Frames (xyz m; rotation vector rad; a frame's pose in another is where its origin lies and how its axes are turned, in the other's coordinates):
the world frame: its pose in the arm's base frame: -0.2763 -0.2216 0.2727 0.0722 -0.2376 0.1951
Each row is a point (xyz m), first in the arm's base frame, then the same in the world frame.
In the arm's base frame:
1: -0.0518 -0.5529 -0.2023
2: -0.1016 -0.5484 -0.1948
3: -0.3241 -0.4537 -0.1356
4: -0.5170 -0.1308 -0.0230
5: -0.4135 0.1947 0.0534
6: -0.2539 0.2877 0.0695
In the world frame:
1: 0.0389 -0.3920 -0.4802
2: -0.0059 -0.3772 -0.4621
3: -0.1864 -0.2371 -0.3632
4: -0.2839 0.1229 -0.2406
5: -0.1072 0.4243 -0.2206
6: 0.0658 0.4841 -0.2499

